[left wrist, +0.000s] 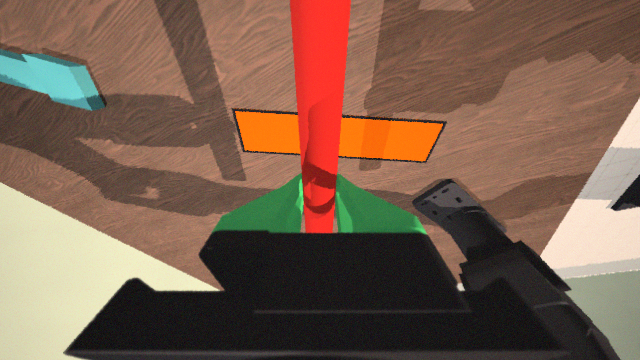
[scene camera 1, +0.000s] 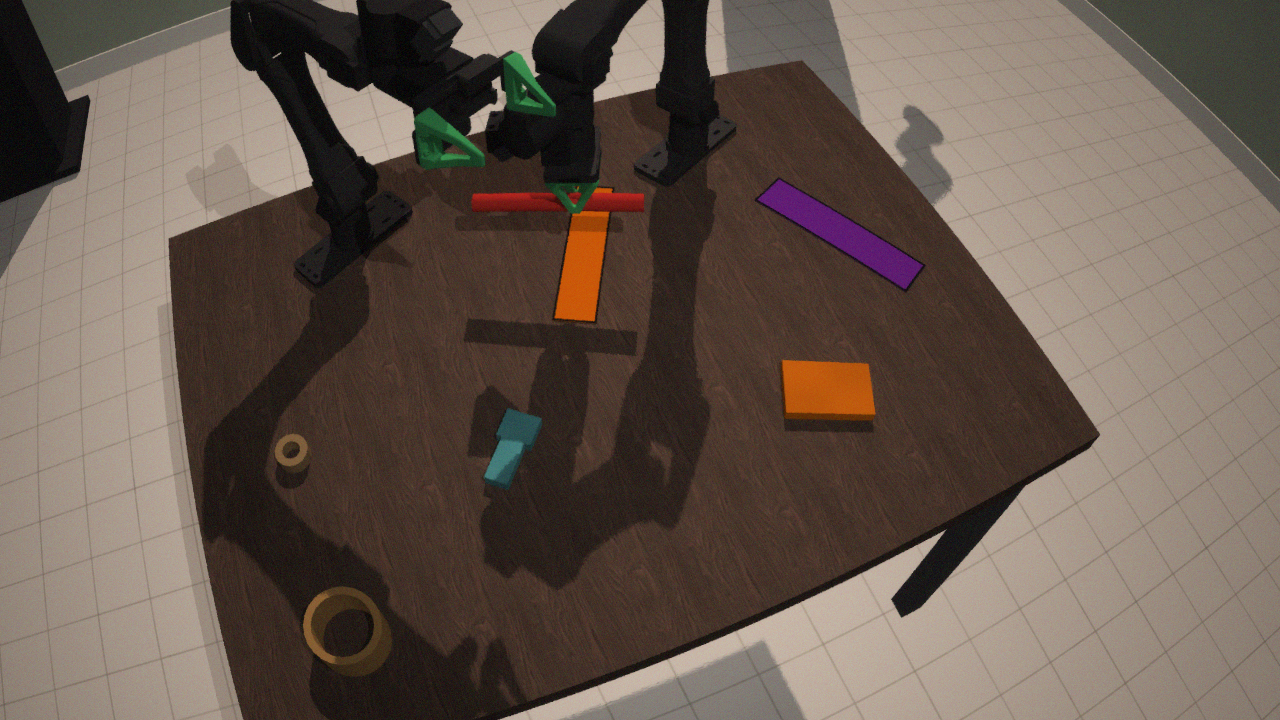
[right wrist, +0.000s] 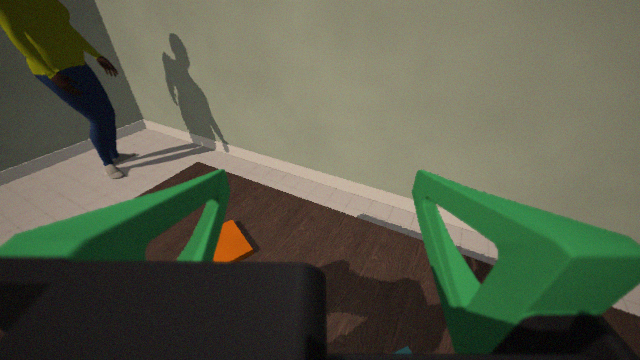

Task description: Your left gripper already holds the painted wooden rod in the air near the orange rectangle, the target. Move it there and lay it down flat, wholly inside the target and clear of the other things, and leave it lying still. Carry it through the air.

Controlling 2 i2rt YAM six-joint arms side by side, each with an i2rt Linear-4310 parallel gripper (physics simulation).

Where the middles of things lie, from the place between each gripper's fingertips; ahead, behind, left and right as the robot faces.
Right now the red rod [scene camera 1: 494,202] is 20 mm to the right of my left hand, 10 mm behind it and 10 mm above it. The rest, counted from my left hand: orange rectangle [scene camera 1: 578,294] 110 mm below, 20 mm to the left, 10 mm behind; then purple rectangle [scene camera 1: 896,266] 390 mm to the left, 110 mm below, 80 mm ahead.
The red rod lies 18 cm behind my right hand, 9 cm to the left of it and 29 cm below it. From my right hand the other things lie so: orange rectangle 19 cm behind, 13 cm to the left, 41 cm below; then purple rectangle 9 cm behind, 51 cm to the left, 41 cm below.
